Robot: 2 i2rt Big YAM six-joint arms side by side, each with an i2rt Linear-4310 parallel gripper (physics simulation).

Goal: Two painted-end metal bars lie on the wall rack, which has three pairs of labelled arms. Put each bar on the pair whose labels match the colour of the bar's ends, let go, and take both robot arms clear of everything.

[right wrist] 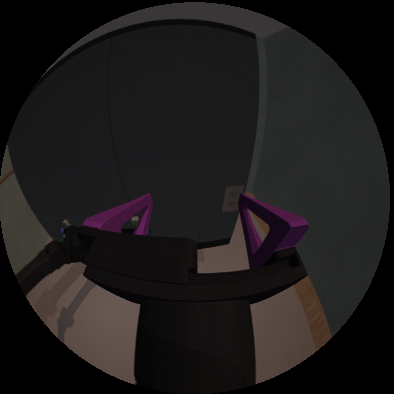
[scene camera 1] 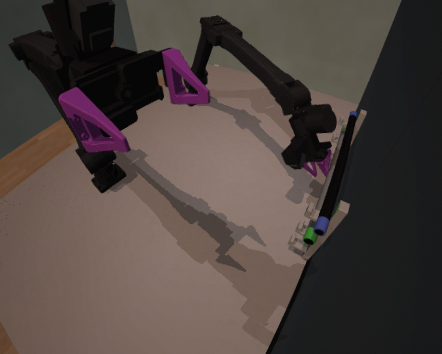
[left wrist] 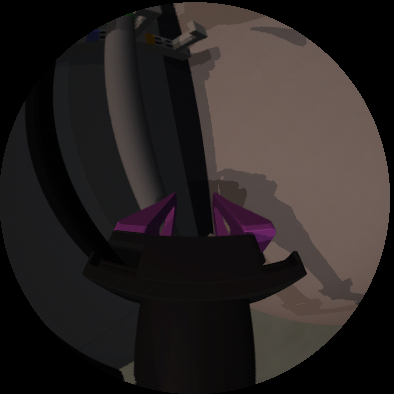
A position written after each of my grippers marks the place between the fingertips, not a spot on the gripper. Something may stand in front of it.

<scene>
In view: my left gripper [left wrist: 194, 197], my right gripper [scene camera 1: 172, 117], a dark wall panel [left wrist: 56, 263] and a bracket [scene camera 1: 341, 210].
My right gripper shows as well in the right wrist view [right wrist: 194, 198].
</scene>
